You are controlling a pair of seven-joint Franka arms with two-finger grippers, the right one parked.
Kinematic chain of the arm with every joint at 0, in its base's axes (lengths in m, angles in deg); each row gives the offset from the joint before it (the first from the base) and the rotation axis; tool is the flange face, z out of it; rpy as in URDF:
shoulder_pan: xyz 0 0 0.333 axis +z
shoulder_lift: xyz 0 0 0 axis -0.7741 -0.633 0
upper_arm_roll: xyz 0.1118 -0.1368 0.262 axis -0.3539 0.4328 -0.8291
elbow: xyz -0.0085 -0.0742 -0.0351 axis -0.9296 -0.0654 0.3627
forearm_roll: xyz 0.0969 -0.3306 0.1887 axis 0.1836 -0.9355 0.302
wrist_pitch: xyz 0 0 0 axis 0.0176 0.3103 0.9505
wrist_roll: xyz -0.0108 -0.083 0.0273 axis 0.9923 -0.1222 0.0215
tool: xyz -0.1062 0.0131 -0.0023 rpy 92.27 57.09 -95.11
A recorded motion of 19 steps. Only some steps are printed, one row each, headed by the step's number.
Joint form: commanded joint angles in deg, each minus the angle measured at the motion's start. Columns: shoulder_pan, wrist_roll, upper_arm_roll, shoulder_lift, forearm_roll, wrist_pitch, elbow.
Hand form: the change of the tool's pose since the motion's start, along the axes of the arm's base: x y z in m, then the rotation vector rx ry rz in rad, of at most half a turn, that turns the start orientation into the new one. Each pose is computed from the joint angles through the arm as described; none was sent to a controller.
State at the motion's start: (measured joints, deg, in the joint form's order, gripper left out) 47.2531 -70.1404 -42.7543 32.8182 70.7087 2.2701 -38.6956
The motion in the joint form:
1: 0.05 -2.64 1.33 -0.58 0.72 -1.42 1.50
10: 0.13 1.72 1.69 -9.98 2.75 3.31 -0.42
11: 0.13 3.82 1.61 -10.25 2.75 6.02 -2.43
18: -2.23 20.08 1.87 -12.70 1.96 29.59 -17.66
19: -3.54 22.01 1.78 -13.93 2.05 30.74 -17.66
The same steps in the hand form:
1: -0.0003 -0.0102 0.0044 0.0049 0.0078 -0.0667
10: 0.0536 -0.0114 -0.0972 0.0600 0.1217 0.0029
11: 0.0578 -0.0109 -0.1130 0.0678 0.1138 0.0391
18: 0.0743 -0.0412 -0.2336 0.0925 0.0098 0.2721
19: 0.0770 -0.0545 -0.2453 0.1002 0.0094 0.2830

